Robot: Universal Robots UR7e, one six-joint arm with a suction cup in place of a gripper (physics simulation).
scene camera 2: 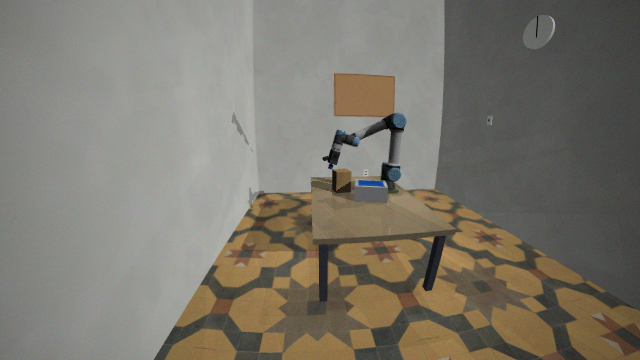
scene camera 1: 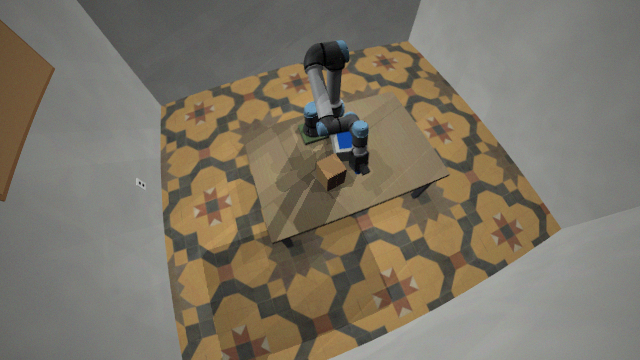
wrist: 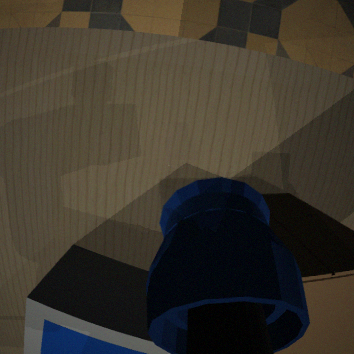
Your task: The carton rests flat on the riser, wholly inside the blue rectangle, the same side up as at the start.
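Where they show: end effector, tool point: (scene camera 2: 330, 168) (scene camera 1: 357, 172) (wrist: 214, 225); arm's base, origin of the base link: (scene camera 1: 313, 129).
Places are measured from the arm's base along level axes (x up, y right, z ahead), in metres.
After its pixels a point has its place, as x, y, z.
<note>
The brown carton (scene camera 1: 330, 167) @(0.155, 0.002, 0.417) (scene camera 2: 342, 181) @(0.074, -0.072, 0.403) (wrist: 332, 312) @(0.155, -0.002, 0.436) stands upright and looks flat on the table, beside the riser and off it. The grey riser (scene camera 1: 343, 156) @(0.040, -0.125, 0.301) (scene camera 2: 371, 194) @(0.035, -0.290, 0.195) (wrist: 90, 280) @(0.035, -0.217, 0.314) has a white-edged top with the blue rectangle (scene camera 1: 344, 140) @(0.095, -0.155, 0.217) (scene camera 2: 371, 183) @(0.095, -0.198, 0.181) (wrist: 75, 341) @(0.095, -0.211, 0.267) on it, and no carton on it. My gripper, a blue suction cup (scene camera 1: 357, 172) (scene camera 2: 331, 166) (wrist: 215, 200), holds nothing. It is apart from the carton, tilted, right of it in scene camera 1 and slightly above its top level in scene camera 2. The cup and arm hide parts of the riser.
The wooden table (scene camera 1: 410, 150) @(-0.025, -0.629, 0.342) (scene camera 2: 380, 222) @(-0.025, -0.637, 0.197) (wrist: 200, 100) @(-0.025, -0.126, 0.582) carries the riser, the carton and the arm's base on a green plate (scene camera 1: 314, 140) @(-0.002, 0.020, 0.096). The riser stands between the carton and the far table end in scene camera 1. The arm's shadow falls across the table.
</note>
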